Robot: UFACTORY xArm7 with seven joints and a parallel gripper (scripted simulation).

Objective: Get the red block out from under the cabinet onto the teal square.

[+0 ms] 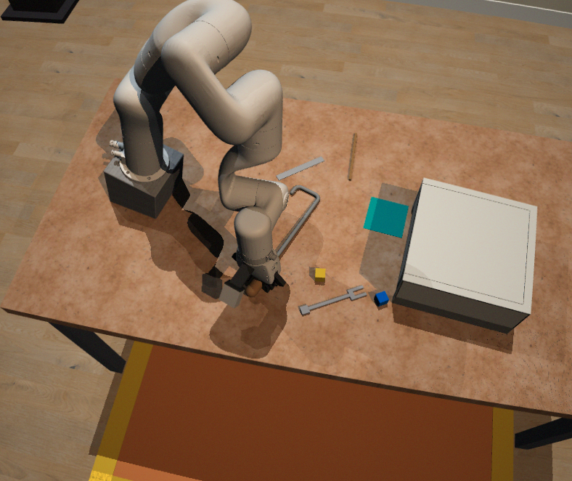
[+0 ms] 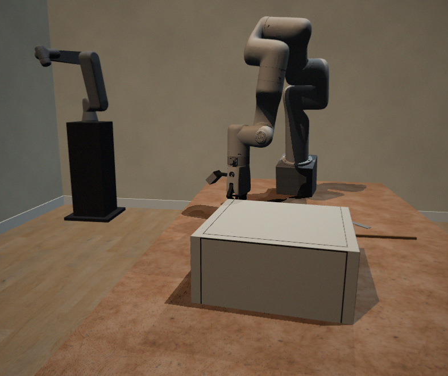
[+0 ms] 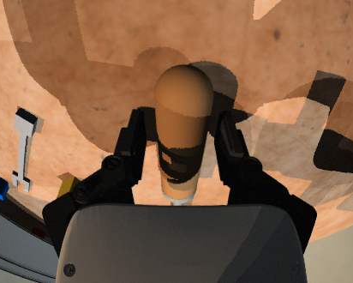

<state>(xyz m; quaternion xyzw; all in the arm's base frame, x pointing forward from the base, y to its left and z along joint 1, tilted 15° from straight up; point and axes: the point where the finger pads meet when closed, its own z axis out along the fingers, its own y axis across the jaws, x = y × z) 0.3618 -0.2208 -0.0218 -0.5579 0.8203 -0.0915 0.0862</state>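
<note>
The yellow cube is 15 cm ahead of my hand, 4 cm to the left of it and 1 cm below it. From my hand the other things lie so: grey forked tool: 19 cm ahead, 2 cm to the right, 2 cm below; then blue cube: 30 cm ahead, 1 cm below; then grey hook tool: 2 cm ahead, 14 cm to the left, 1 cm below.
</note>
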